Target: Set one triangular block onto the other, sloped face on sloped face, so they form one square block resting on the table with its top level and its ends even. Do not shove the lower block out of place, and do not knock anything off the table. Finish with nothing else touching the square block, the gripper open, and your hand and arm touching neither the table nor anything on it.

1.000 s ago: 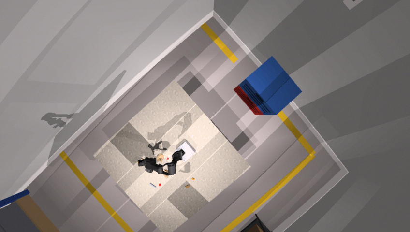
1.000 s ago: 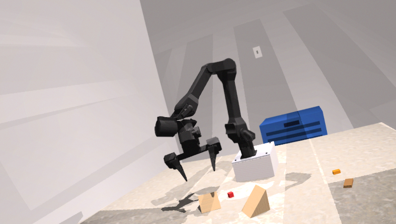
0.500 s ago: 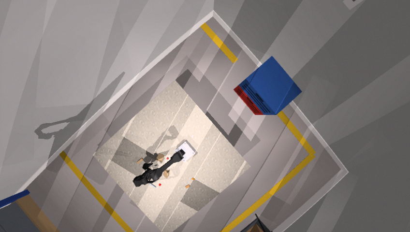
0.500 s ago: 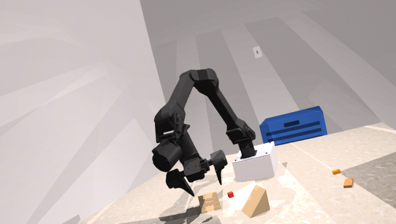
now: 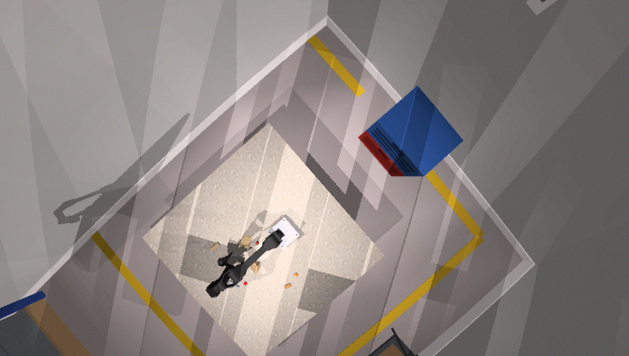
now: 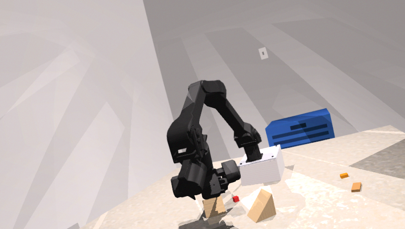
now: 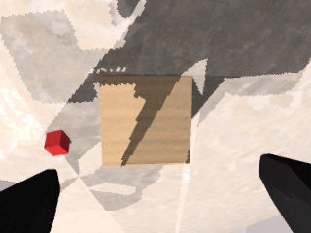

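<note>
Right now the lighter block is 6 cm below my gripper tip, 6 cm behind it and 2 cm to the right of it. Round my gripper tip: red cube: 12 cm behind, 7 cm below, 4 cm to the left.
</note>
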